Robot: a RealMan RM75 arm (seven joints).
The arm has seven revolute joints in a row. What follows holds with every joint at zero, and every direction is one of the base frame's.
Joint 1 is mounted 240.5 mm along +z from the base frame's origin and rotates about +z.
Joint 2 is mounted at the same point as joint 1 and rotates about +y.
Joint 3 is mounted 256.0 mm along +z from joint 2 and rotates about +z.
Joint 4 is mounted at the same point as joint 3 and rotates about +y.
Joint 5 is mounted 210.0 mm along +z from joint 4 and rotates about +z.
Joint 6 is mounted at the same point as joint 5 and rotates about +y.
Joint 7 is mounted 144.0 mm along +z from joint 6 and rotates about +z.
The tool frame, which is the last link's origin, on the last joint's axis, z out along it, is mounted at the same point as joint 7; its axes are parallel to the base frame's.
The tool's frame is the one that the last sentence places.
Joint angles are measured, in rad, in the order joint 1, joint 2, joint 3, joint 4, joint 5, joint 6, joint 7. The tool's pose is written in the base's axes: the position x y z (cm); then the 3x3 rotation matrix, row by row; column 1 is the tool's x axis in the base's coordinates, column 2 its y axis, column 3 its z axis. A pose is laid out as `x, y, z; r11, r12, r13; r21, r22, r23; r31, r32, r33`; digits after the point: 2 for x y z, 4 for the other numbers.
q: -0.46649 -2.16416 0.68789 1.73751 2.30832 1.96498 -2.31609
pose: -18.72, 29.84, 11.78; 0.7470, 0.6646, -0.0188; 0.6135, -0.6781, 0.4046; 0.2562, -0.3137, -0.9143
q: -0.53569 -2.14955 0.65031 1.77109 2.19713 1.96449 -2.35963
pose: -15.36, 30.86, 13.23; 0.7853, 0.6114, 0.0977; 0.5148, -0.7324, 0.4457; 0.3440, -0.2997, -0.8899
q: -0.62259 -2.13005 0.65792 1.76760 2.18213 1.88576 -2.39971
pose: -12.30, 33.12, 14.19; 0.8056, 0.5728, 0.1512; 0.4368, -0.7468, 0.5015; 0.4001, -0.3380, -0.8518
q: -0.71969 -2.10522 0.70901 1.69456 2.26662 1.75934 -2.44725
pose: -10.12, 36.52, 14.09; 0.8037, 0.5805, 0.1309; 0.4271, -0.7158, 0.5525; 0.4144, -0.3881, -0.8232
